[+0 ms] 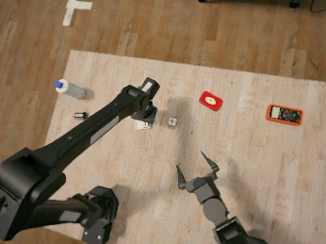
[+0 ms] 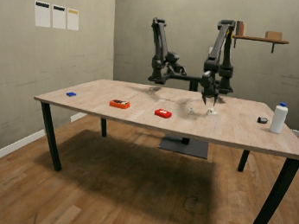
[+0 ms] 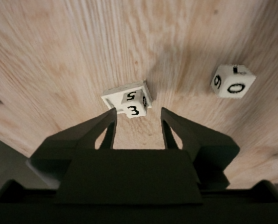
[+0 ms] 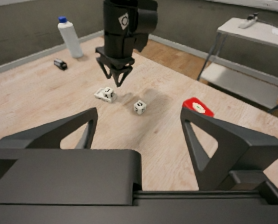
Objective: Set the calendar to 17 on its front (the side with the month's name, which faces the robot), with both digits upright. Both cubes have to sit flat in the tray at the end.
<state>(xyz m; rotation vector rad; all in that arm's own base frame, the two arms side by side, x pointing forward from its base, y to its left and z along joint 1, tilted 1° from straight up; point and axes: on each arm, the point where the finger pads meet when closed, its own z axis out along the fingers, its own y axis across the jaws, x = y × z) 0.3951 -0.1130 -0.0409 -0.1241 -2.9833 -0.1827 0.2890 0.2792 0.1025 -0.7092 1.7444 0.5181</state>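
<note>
Now: left hand 30 mm past the white tray, 30 mm to the right of it and 60 mm above it. Round my left hand: blue item 150 mm ahead, 1030 mm to the right, 60 mm below; then red flat object 130 mm ahead, 250 mm to the right, 60 mm below.
</note>
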